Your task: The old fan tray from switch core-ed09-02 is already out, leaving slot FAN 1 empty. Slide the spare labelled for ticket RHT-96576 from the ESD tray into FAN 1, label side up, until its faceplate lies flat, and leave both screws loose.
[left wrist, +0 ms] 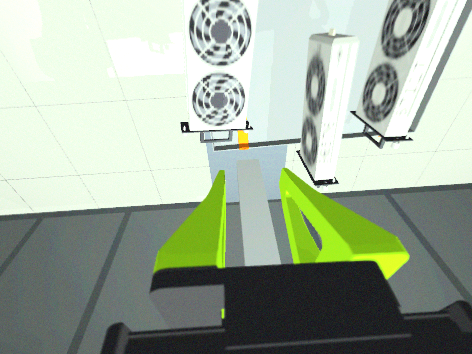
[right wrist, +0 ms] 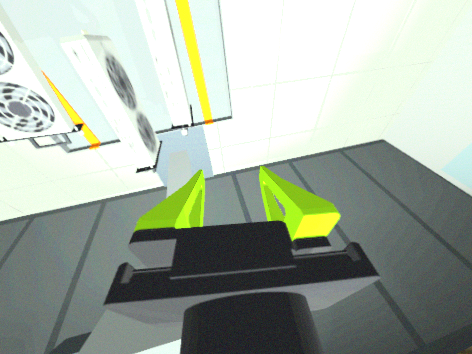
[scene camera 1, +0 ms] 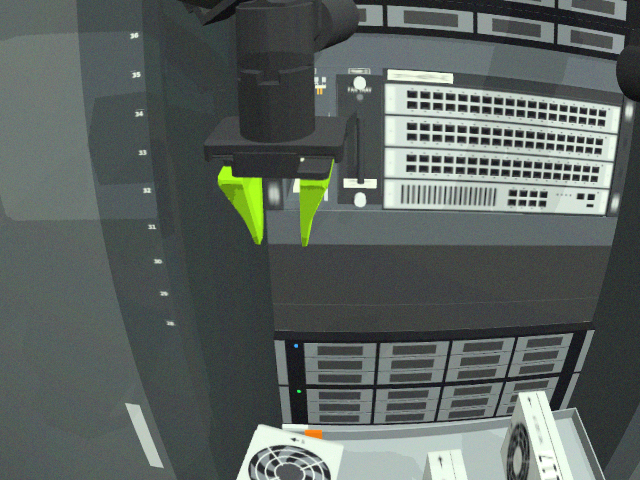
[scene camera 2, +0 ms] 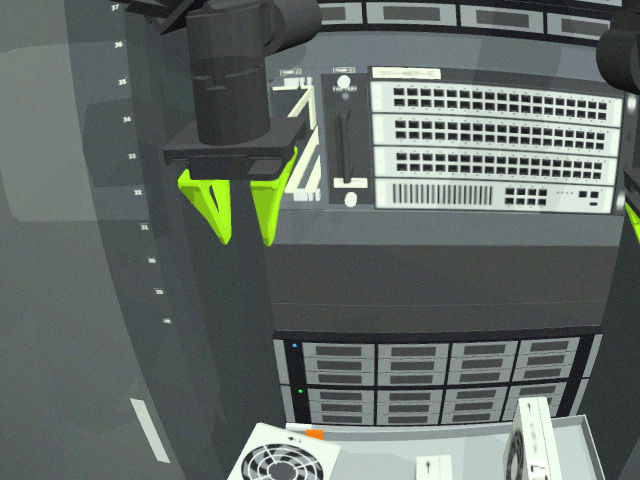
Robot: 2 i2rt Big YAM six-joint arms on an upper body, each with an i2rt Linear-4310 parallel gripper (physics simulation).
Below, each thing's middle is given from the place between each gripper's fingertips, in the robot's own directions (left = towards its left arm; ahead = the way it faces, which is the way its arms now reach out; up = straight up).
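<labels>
My left gripper is 25 cm to the left of the line cards (scene camera 2: 443, 139), 48 cm short of the line cards and 2 cm below the line cards.
Counting from my right hand, the line cards are 120 mm to the left, 550 mm ahead and 30 mm above.
</labels>
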